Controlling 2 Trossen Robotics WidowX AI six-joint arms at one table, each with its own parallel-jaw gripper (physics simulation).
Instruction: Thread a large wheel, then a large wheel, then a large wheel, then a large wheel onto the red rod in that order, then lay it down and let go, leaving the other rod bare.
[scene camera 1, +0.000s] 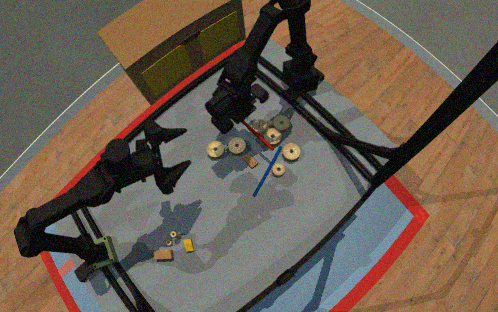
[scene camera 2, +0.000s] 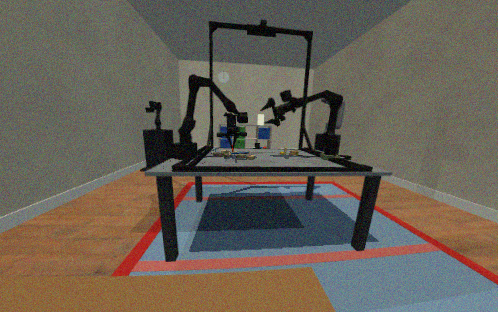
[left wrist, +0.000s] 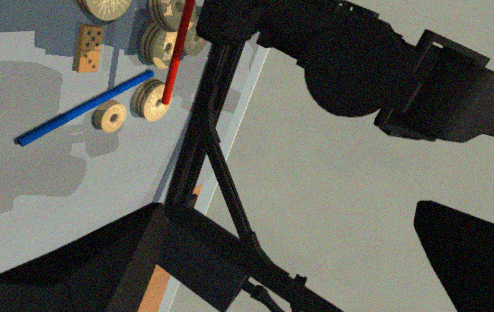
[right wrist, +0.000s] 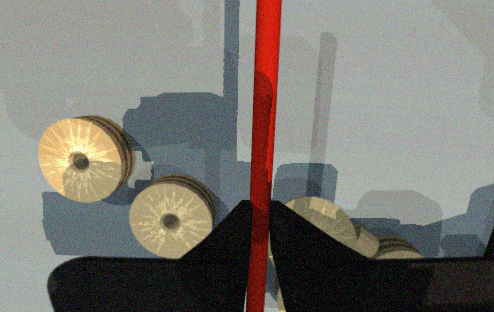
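Pixels of known places: left gripper, between the fingertips: (scene camera 1: 188, 145) (scene camera 2: 262, 117) (left wrist: 289, 214); right gripper, between the fingertips: (scene camera 1: 241, 120) (scene camera 2: 232, 148) (right wrist: 259, 209); left arm's base, origin of its link: (scene camera 1: 100, 252) (scene camera 2: 329, 154); right arm's base, origin of its link: (scene camera 1: 301, 67) (scene camera 2: 185, 143).
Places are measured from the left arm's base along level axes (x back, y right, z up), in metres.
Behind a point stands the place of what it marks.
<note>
The red rod (scene camera 1: 258, 135) {x -0.676, y -0.134, z 0.039 m} (left wrist: 177, 55) {x -0.674, y -0.130, z 0.039 m} (right wrist: 268, 40) {x -0.628, y -0.275, z 0.040 m} is held above the table, its visible length bare. My right gripper (right wrist: 259, 209) {x -0.651, y -0.209, z 0.034 m} (scene camera 2: 232, 144) {x -0.651, y -0.209, z 0.034 m} is shut on it. My left gripper (scene camera 1: 187, 147) {x -0.481, y -0.098, z 0.239 m} (scene camera 2: 264, 115) {x -0.481, y -0.098, z 0.239 m} (left wrist: 289, 214) {x -0.481, y -0.098, z 0.239 m} is open and empty, high above the table. Several large pale wheels lie flat near the rod, among them one wheel (scene camera 1: 210, 150) {x -0.522, y -0.178, z -0.013 m}, another (scene camera 1: 232, 147) {x -0.592, y -0.155, z -0.013 m} and one (scene camera 1: 295, 154) {x -0.763, y -0.044, z -0.013 m} beyond the rod's end. In the right wrist view one wheel (right wrist: 54, 150) {x -0.521, y -0.178, z -0.013 m} and another (right wrist: 150, 220) {x -0.594, y -0.153, z -0.013 m} lie left of the rod. The blue rod (scene camera 1: 267, 172) {x -0.658, y -0.034, z -0.025 m} (left wrist: 85, 107) {x -0.648, y -0.033, z -0.026 m} lies bare on the table.
A smaller wheel (scene camera 1: 275, 173) {x -0.678, y -0.019, z -0.022 m} (left wrist: 102, 118) {x -0.674, y -0.024, z -0.021 m} lies beside the blue rod. A domino (scene camera 1: 250, 160) {x -0.626, y -0.094, z -0.026 m} (left wrist: 89, 47) {x -0.622, y -0.097, z -0.026 m} lies near the large wheels. An orange block (scene camera 1: 163, 255) {x -0.240, y 0.087, z -0.004 m}, a yellow block (scene camera 1: 188, 245) {x -0.331, y 0.083, z -0.019 m} and tiny wheels (scene camera 1: 173, 232) {x -0.312, y 0.035, z 0.026 m} lie at the lower left of scene camera 1.
</note>
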